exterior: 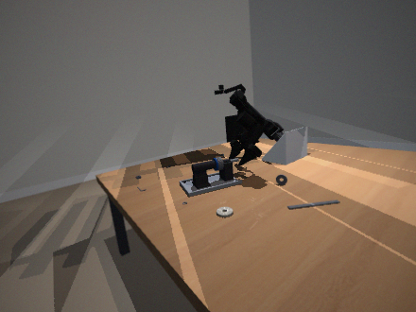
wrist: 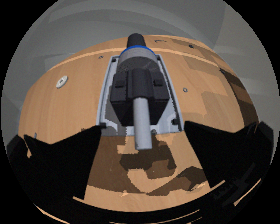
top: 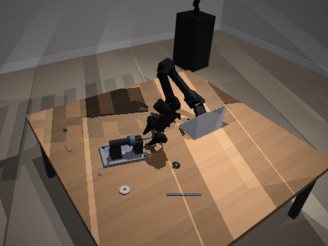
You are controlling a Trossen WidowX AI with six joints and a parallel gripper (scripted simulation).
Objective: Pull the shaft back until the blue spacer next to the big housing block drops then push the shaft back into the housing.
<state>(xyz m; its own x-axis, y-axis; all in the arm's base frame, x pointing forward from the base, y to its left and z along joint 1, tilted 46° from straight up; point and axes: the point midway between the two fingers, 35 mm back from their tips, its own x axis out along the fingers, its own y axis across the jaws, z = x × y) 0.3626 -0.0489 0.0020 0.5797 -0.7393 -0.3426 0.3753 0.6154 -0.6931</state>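
My gripper tip is 5 cm short of the shaft, 2 cm to the left of it and 1 cm below it. Also, from my gripper tip: blue spacer (8 cm ahead, 3 cm to the right, 1 cm above); grey piece (7 cm ahead, 3 cm to the right, 1 cm above); dark flat bar (35 cm to the left, 7 cm below, 6 cm ahead).
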